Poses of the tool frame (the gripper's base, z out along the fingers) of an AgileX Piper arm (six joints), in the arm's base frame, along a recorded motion.
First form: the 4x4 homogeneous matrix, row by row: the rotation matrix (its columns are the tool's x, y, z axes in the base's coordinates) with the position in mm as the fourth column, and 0 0 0 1 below. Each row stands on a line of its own.
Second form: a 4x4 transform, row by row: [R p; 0 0 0 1], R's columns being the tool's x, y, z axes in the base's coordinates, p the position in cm. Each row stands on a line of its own. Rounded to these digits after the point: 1 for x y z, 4 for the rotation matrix.
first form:
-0.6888 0.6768 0.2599 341
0.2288 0.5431 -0.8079 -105
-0.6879 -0.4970 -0.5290 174
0 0 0 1
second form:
-0.6888 0.6768 0.2599 34.1
0.2288 0.5431 -0.8079 -10.5
-0.6879 -0.4970 -0.5290 17.4
0 0 0 1

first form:
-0.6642 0.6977 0.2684 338
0.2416 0.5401 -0.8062 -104
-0.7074 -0.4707 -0.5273 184
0 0 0 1
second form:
-0.6642 0.6977 0.2684 33.8
0.2416 0.5401 -0.8062 -10.4
-0.7074 -0.4707 -0.5273 18.4
0 0 0 1

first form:
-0.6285 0.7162 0.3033 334
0.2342 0.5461 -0.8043 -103
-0.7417 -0.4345 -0.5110 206
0 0 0 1
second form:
-0.6285 0.7162 0.3033 33.4
0.2342 0.5461 -0.8043 -10.3
-0.7417 -0.4345 -0.5110 20.6
0 0 0 1

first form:
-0.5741 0.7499 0.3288 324
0.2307 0.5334 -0.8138 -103
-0.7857 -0.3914 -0.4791 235
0 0 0 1
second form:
-0.5741 0.7499 0.3288 32.4
0.2307 0.5334 -0.8138 -10.3
-0.7857 -0.3914 -0.4791 23.5
0 0 0 1

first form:
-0.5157 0.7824 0.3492 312
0.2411 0.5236 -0.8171 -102
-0.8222 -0.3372 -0.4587 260
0 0 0 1
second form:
-0.5157 0.7824 0.3492 31.2
0.2411 0.5236 -0.8171 -10.2
-0.8222 -0.3372 -0.4587 26.0
0 0 0 1

